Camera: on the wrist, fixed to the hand. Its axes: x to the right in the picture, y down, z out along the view.
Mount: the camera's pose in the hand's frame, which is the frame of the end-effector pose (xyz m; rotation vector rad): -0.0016 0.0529 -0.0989 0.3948 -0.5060 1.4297
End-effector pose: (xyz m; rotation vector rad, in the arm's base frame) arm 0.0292 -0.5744 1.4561 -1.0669 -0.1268 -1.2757
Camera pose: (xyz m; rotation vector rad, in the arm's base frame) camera 0.0261 -0.6473 1.3709 -0.7861 0.0233 0.3079
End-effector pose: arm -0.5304 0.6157 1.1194 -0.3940 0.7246 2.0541
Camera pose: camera -0.5735 0.5299 1.0615 -1.0052 -1.0372 -2.5106
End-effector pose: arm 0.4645 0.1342 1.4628 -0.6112 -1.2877 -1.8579
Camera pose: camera 0.5127 0.0333 1.4541 -1.3363 -0.9513 -0.2748
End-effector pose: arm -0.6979 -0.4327 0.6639 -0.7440 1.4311 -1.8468
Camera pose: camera -0.7649 -0.3824 0.5894 0.1044 0.7732 -0.6627
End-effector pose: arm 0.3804 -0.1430 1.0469 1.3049 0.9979 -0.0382
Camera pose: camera 0.3501 -0.0469 1.0961 1.9796 -0.5284 0.5217
